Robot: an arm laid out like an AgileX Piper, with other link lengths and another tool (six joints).
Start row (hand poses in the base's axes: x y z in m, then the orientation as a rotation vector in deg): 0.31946 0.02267 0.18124 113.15 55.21 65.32
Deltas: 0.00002 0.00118 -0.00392 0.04 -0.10 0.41; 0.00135 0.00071 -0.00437 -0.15 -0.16 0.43; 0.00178 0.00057 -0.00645 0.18 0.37 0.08; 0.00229 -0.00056 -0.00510 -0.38 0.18 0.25; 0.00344 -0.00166 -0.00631 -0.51 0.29 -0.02; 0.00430 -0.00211 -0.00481 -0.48 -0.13 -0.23; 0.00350 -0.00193 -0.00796 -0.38 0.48 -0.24; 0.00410 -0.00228 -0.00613 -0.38 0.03 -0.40; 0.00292 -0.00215 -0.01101 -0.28 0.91 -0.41; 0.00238 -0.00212 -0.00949 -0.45 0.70 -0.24; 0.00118 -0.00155 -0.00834 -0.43 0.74 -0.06; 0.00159 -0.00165 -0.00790 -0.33 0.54 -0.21; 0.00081 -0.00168 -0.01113 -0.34 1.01 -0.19; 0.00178 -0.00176 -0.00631 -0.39 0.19 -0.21; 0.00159 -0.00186 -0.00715 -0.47 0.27 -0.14; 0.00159 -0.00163 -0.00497 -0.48 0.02 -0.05; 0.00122 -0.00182 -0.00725 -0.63 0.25 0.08; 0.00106 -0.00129 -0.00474 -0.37 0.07 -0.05
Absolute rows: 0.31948 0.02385 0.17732 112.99 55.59 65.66; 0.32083 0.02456 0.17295 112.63 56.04 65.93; 0.32261 0.02513 0.16650 113.03 56.25 65.77; 0.32490 0.02457 0.16140 112.80 56.76 65.48; 0.32834 0.02291 0.15509 112.62 57.09 64.85; 0.33264 0.02080 0.15028 112.21 56.96 64.50; 0.33614 0.01887 0.14232 112.34 57.10 63.68; 0.34024 0.01659 0.13619 112.18 56.82 63.17; 0.34316 0.01444 0.12518 112.74 56.96 61.95; 0.34554 0.01232 0.11569 112.96 57.23 60.89; 0.34672 0.01077 0.10735 113.16 57.71 59.90; 0.34831 0.00912 0.09945 113.34 57.88 59.08; 0.34912 0.00744 0.08832 113.83 58.33 57.84; 0.35090 0.00568 0.08201 113.71 58.33 57.29; 0.35249 0.00382 0.07486 113.56 58.47 56.65; 0.35408 0.00219 0.06989 113.20 58.57 56.27; 0.35530 0.00037 0.06264 112.83 58.98 55.65; 0.35636 -0.00092 0.05790 112.59 59.07 55.30
